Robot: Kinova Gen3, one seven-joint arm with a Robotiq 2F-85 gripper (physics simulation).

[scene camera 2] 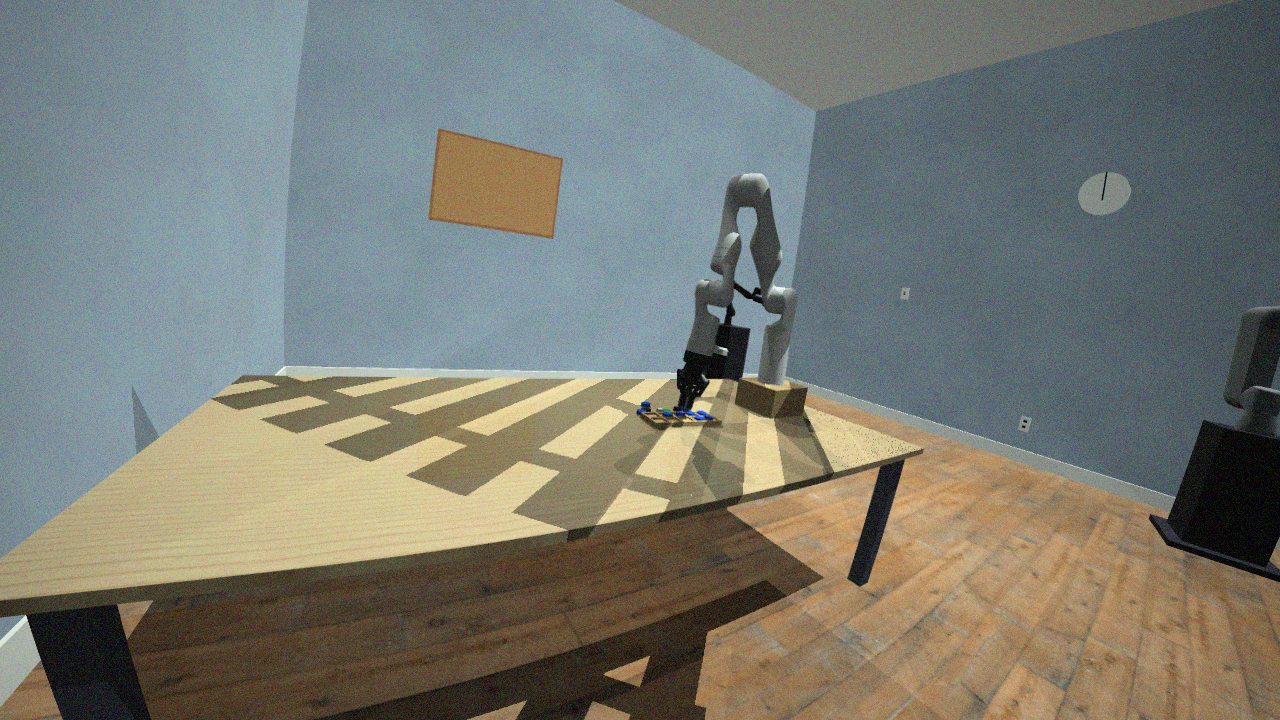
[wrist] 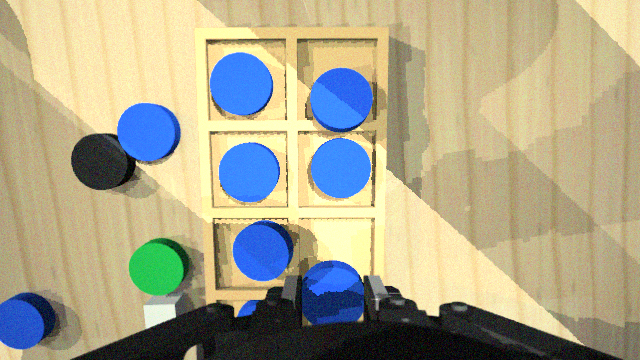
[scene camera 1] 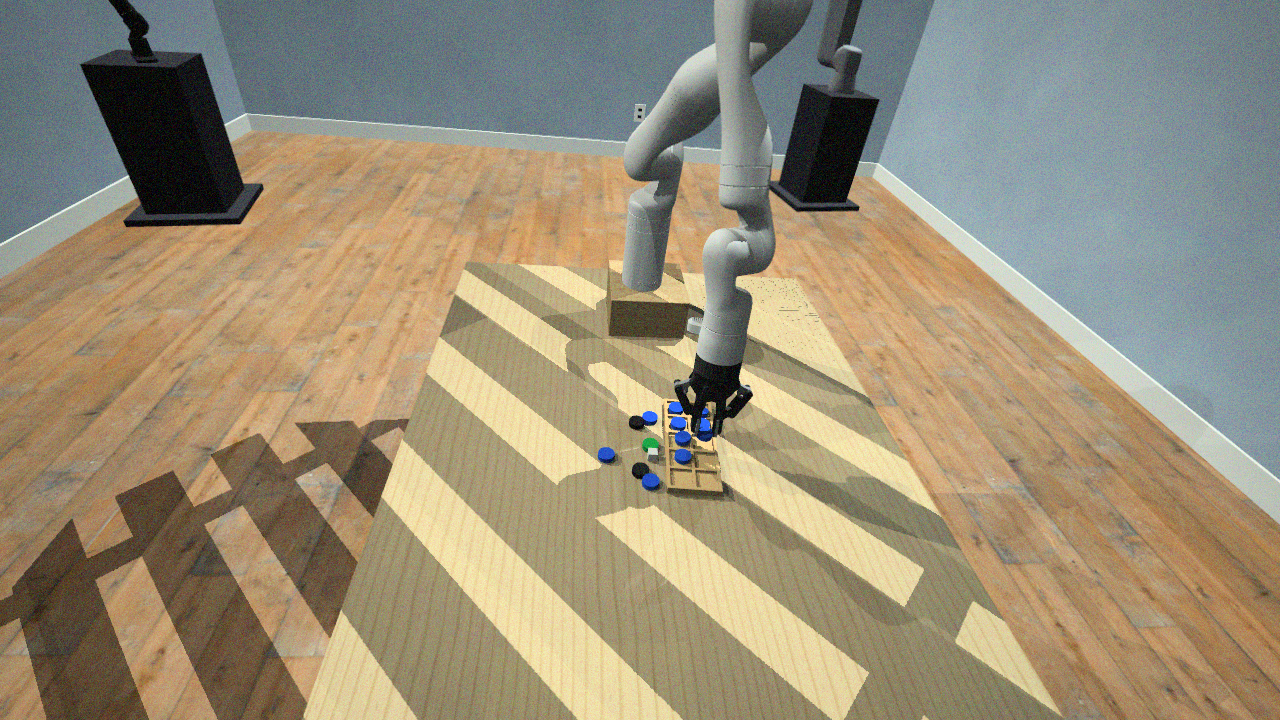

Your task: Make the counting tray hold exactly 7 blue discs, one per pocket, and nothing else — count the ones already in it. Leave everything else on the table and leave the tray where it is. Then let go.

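Observation:
The counting tray [scene camera 1: 694, 490] [wrist: 345, 33] has two columns of pockets. Its left column holds blue discs in the four far rows, including the far-left disc [scene camera 1: 675, 407] [wrist: 241, 83]. The right column holds a blue disc in the second row [wrist: 340, 168] and one in the far row [wrist: 341, 100], whose near edge overlaps the divider. The third right pocket shows bare floor. My gripper [scene camera 1: 706, 433] [scene camera 2: 684, 409] [wrist: 332, 297] is shut on a blue disc, low over the right column, around the third and fourth rows. The disc's exact height is unclear. The nearest row looks empty.
Left of the tray are loose blue discs [scene camera 1: 649, 418] [scene camera 1: 605, 454] [scene camera 1: 650, 481], black discs [scene camera 1: 636, 421] [scene camera 1: 640, 470], a green disc [scene camera 1: 650, 445] [wrist: 157, 267] and a white cube [scene camera 1: 652, 452] [wrist: 161, 311]. The arm's wooden base block [scene camera 1: 646, 317] [scene camera 2: 769, 399] stands behind.

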